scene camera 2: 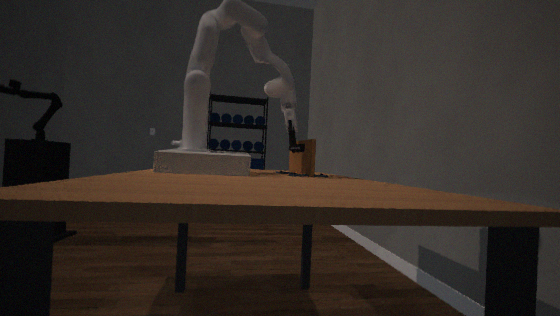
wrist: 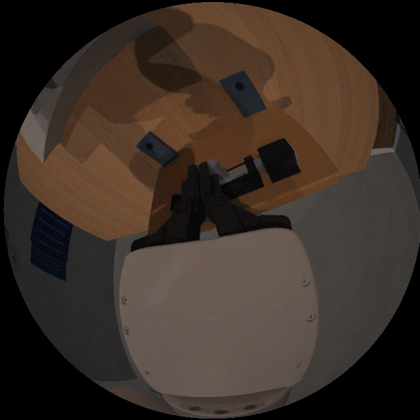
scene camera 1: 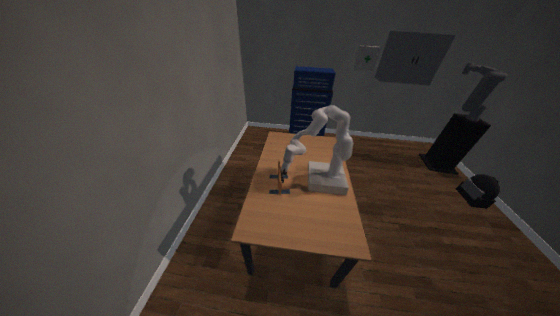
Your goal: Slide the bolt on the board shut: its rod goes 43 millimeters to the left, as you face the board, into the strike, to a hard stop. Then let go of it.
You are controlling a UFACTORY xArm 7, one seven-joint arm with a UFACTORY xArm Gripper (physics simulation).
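Seen in the pictures: gripper, between the fingertips: (scene camera 2: pixel 293 146) (scene camera 1: pixel 284 174); arm's base, origin of its link: (scene camera 2: pixel 194 150) (scene camera 1: pixel 333 174).
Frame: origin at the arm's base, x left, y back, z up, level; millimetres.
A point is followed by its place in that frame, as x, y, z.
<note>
The upright orange board (scene camera 1: pixel 279 186) @[284, -425, 24] (scene camera 2: pixel 308 159) @[65, -471, -10] (wrist: pixel 312 155) stands on the table. In the wrist view, the bolt's grey rod (wrist: pixel 238 173) runs through its black housing (wrist: pixel 244 186), and its front end reaches the black strike block (wrist: pixel 279 160). How deep it sits in the strike is hidden. The bolt's grey knob (wrist: pixel 215 169) sticks out at the rod's other end. My gripper (scene camera 1: pixel 283 178) @[158, -413, 46] (scene camera 2: pixel 292 144) @[158, -413, 46] (wrist: pixel 200 175) is shut with nothing between its fingers. Its fingertips are right beside the knob, on the side away from the strike; whether they touch it I cannot tell.
Blue feet (wrist: pixel 243 94) (wrist: pixel 157 149) support the board on the wooden table (scene camera 1: pixel 305 220) @[462, -185, -83] (scene camera 2: pixel 280 195) @[-647, -304, -83]. The arm's pale base block (scene camera 1: pixel 327 186) @[159, -48, -5] (scene camera 2: pixel 201 163) @[-160, -65, -45] stands on the table near the board. A blue cabinet (scene camera 1: pixel 312 100) and a dark shelf rack (scene camera 2: pixel 238 100) stand beyond the table.
</note>
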